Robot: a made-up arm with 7 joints.
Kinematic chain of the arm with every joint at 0, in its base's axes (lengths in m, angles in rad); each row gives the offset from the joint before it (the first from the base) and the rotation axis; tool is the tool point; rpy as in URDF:
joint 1: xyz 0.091 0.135 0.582 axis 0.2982 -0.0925 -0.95
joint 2: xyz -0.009 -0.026 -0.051 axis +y
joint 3: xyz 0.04 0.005 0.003 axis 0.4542 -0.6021 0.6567
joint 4: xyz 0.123 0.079 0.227 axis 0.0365 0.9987 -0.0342
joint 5: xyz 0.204 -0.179 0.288 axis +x
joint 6: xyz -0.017 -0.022 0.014 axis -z
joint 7: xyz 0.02 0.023 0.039 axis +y
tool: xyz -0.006 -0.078 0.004 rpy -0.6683 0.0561 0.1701
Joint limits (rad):
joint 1: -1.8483..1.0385
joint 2: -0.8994..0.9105
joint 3: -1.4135..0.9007
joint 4: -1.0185..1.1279
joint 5: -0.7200..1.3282
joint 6: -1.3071..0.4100
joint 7: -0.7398..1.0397
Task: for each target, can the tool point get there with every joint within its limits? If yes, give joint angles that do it. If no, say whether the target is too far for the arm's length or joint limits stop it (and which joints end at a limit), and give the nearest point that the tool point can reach.
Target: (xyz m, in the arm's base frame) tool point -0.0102 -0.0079 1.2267
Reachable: yes | joints -0.3802 -0.6124 0.0384 -0.2938 -0.4469 -0.1748 -0.3750
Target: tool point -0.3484 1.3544 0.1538
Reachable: no: too far | nearest point -0.0205 0.7875 0.3597 | short by 0.686 m
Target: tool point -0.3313 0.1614 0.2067
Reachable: no: joint limits stop it (at a limit: joint 2, joint 3, joint 4, joint 5, joint 6) | nearest point -0.5128 0.2016 0.5193 | short by 0.364 m
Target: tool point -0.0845 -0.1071 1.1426
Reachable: yes | joints 0.6972 -0.0626 0.1310 -0.7225 -0.4109 -0.5778 0.7240
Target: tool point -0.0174 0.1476 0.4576
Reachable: no: joint limits stop it (at a limit: joint 1, joint 2, joint 3, joint 4, joint 5, joint 7) | nearest point -0.1222 -0.2098 0.2766 | short by 0.414 m
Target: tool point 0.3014 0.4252 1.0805
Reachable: yes | joints -1.2887 -0.1877 0.0929 -0.1294 0.6801 0.2182 0.7385
